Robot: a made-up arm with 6 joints.
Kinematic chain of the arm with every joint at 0, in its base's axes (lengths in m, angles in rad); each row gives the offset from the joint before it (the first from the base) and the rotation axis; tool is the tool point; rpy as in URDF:
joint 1: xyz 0 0 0.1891 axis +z
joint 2: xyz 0 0 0 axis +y
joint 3: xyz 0.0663 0 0.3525 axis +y
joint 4: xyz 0.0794 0 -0.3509 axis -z
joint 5: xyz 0 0 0 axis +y
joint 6: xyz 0.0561 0 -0.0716 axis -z
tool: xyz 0 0 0 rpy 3.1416 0 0
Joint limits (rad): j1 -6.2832..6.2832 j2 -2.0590..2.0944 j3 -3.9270..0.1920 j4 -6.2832..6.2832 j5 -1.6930..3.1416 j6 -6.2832..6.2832
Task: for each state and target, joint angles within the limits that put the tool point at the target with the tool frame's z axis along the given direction. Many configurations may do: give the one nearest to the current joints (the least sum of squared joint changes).
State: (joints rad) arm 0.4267 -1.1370 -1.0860 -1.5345 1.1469 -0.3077
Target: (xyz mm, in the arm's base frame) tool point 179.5 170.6 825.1 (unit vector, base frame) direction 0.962 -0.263 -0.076
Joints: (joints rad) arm 0.9881 -0.3980 -1.7515 -1.3297 1.3513 -0.3077
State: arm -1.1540 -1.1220 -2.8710 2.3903 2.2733 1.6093
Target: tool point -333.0 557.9 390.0 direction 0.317 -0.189 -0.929
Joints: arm -1.0032 -1.0082 -3.3681 2.9292 2.2370 1.6093
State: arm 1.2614 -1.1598 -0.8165 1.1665 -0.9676 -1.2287
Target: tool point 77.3 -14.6 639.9 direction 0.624 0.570 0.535
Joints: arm 1.3625 -1.1860 -0.7977 1.1601 -0.5671 -1.2287
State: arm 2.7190 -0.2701 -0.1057 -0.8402 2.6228 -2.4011
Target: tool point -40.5 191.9 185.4 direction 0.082 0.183 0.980
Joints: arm 2.0783 0.4448 -0.2185 -1.0010 2.9497 -2.4011
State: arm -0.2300 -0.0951 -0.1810 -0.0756 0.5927 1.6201
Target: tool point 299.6 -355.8 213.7 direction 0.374 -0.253 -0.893
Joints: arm -0.8024 0.2196 -0.7766 0.7649 0.1348 1.6201
